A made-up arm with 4 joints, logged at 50 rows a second.
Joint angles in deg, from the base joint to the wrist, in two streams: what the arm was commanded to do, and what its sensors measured. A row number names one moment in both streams.
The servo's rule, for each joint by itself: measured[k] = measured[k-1] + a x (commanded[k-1-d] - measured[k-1]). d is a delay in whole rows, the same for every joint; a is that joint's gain. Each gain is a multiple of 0.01, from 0.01 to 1. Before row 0 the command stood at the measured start. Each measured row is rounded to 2 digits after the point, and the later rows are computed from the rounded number. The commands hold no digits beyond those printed.
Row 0, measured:
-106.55 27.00 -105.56 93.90
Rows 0 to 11, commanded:
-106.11 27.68 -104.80 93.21
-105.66 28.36 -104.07 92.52
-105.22 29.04 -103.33 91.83
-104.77 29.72 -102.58 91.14
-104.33 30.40 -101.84 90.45
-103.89 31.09 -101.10 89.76
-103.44 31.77 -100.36 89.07
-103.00 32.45 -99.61 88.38
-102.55 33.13 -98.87 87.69
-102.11 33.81 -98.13 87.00
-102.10 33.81 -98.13 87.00
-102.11 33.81 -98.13 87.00
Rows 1 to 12, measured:
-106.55 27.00 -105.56 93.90
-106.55 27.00 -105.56 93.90
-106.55 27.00 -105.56 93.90
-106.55 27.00 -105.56 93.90
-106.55 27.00 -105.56 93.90
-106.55 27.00 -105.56 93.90
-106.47 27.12 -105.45 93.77
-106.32 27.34 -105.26 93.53
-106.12 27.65 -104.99 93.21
-105.88 28.02 -104.65 92.82
-105.60 28.45 -104.26 92.37
-105.29 28.93 -103.82 91.87
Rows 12 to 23, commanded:
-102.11 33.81 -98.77 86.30
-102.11 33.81 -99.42 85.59
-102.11 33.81 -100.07 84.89
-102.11 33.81 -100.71 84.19
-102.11 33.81 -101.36 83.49
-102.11 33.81 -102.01 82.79
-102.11 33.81 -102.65 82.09
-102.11 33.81 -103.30 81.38
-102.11 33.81 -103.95 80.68
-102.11 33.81 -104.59 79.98
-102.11 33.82 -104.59 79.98
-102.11 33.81 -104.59 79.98
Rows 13 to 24, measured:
-104.96 29.44 -103.34 91.34
-104.61 29.98 -102.82 90.78
-104.24 30.55 -102.27 90.19
-103.86 31.14 -101.69 89.58
-103.54 31.62 -101.19 89.09
-103.28 32.01 -100.76 88.69
-103.07 32.33 -100.48 88.24
-102.90 32.60 -100.33 87.74
-102.76 32.82 -100.29 87.20
-102.64 33.00 -100.35 86.63
-102.54 33.15 -100.49 86.03
-102.46 33.27 -100.70 85.41

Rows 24 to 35, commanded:
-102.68 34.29 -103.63 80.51
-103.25 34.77 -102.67 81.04
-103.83 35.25 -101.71 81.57
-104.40 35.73 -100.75 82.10
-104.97 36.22 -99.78 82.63
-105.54 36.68 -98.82 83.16
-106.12 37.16 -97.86 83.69
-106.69 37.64 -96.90 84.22
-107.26 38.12 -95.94 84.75
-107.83 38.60 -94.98 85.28
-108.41 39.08 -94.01 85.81
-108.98 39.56 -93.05 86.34
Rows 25 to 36, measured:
-102.40 33.37 -100.97 84.78
-102.35 33.45 -101.30 84.13
-102.31 33.51 -101.67 83.47
-102.27 33.56 -102.08 82.81
-102.24 33.61 -102.43 82.27
-102.22 33.65 -102.73 81.83
-102.30 33.77 -102.86 81.58
-102.47 33.95 -102.83 81.48
-102.71 34.18 -102.67 81.50
-103.01 34.46 -102.40 81.61
-103.36 34.78 -102.03 81.80
-103.75 35.12 -101.58 82.06

